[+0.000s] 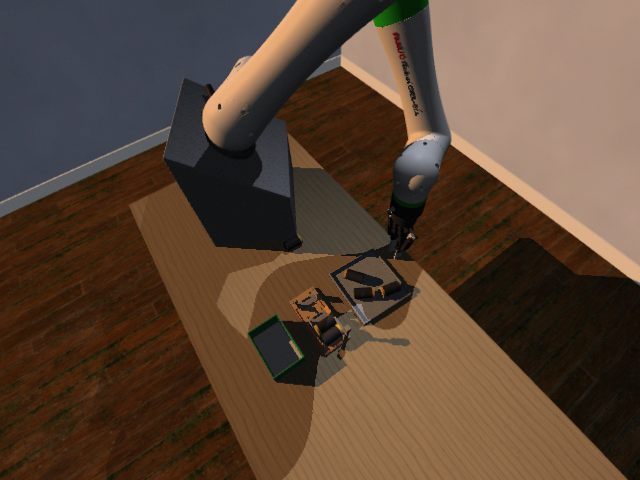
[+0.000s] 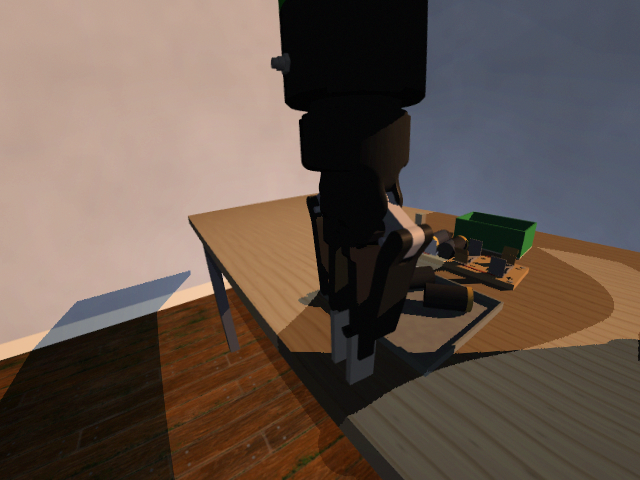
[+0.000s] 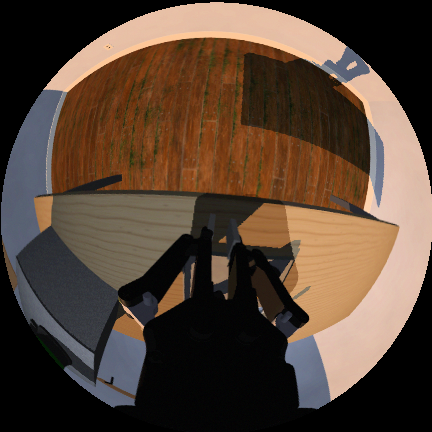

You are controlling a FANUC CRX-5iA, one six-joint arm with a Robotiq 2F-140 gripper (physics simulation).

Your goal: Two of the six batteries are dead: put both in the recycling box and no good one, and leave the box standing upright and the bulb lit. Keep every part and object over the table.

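Places are measured from the arm's base along level axes (x back, y right, z up), in millimetres.
Where they show: gripper, fingertip midpoint: point(image 1: 394, 253) point(image 2: 351, 366) point(image 3: 220, 224).
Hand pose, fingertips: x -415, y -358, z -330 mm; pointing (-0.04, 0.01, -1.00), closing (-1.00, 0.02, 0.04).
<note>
Each offset is from my fingertips to the top centre of the thing. "spot": to the spot under its first point. Level surfaces: height alone.
My gripper point(image 1: 396, 252) point(image 2: 351, 350) point(image 3: 220, 224) points down beside the tray, near the table edge. Its fingers are nearly together with nothing between them. Three dark batteries with gold ends, one @[dx -15, dy +170, dz +33 mm] point(image 1: 354, 275) point(image 2: 447, 297), a second @[dx -82, dy +171, dz +33 mm] point(image 1: 363, 292) and a third @[dx -108, dy +93, dz +33 mm] point(image 1: 391, 288), lie in the grey tray @[dx -58, dy +138, dz +8 mm] point(image 1: 377, 264) point(image 2: 429, 328). Two batteries @[dx -117, dy +327, dz +40 mm] point(image 1: 324, 324) @[dx -155, dy +323, dz +44 mm] point(image 1: 332, 336) sit side by side on the wooden board @[dz +7 mm] point(image 1: 310, 308) point(image 2: 509, 280). Another battery @[dx +196, dy +292, dz +30 mm] point(image 1: 293, 243) lies by the robot's pedestal. The green box @[dx -112, dy +481, dz +56 mm] point(image 1: 262, 356) point(image 2: 491, 235) stands upright, no battery visible inside. I cannot make out the bulb's state.
The dark pedestal point(image 1: 250, 211) point(image 3: 75, 280) stands on the table @[dz -4 mm] point(image 1: 413, 392) point(image 2: 558, 392). Upright metal clips @[spot: dx -17, dy +310, dz +23 mm] point(image 2: 497, 266) rise from the board, between tray and green box. Beyond the nearby table edge is the wooden floor point(image 1: 558, 310) point(image 3: 180, 120).
</note>
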